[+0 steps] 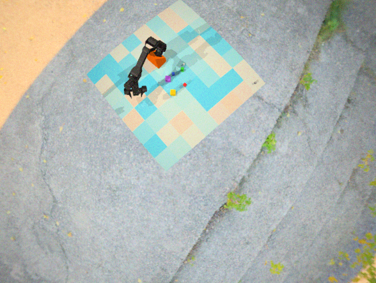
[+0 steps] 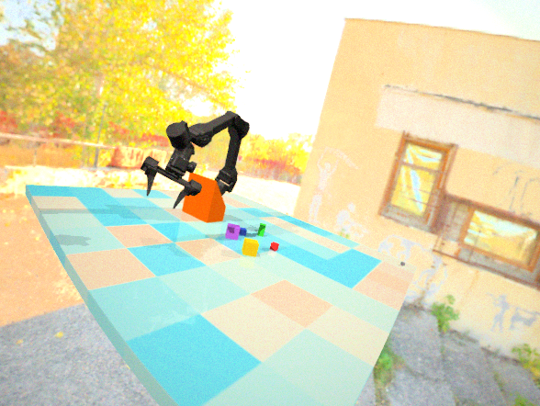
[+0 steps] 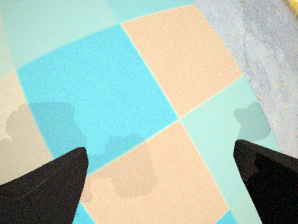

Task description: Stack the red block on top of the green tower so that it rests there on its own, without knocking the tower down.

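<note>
Right now the small red block is 130 mm ahead of my gripper tip, 420 mm to the left of it and 120 mm below it. The rest, counted from my gripper tip: purple block: 10 mm behind, 330 mm to the left, 110 mm below; then small blue block: 20 mm behind, 400 mm to the left, 120 mm below; then yellow block: 130 mm ahead, 290 mm to the left, 110 mm below.
</note>
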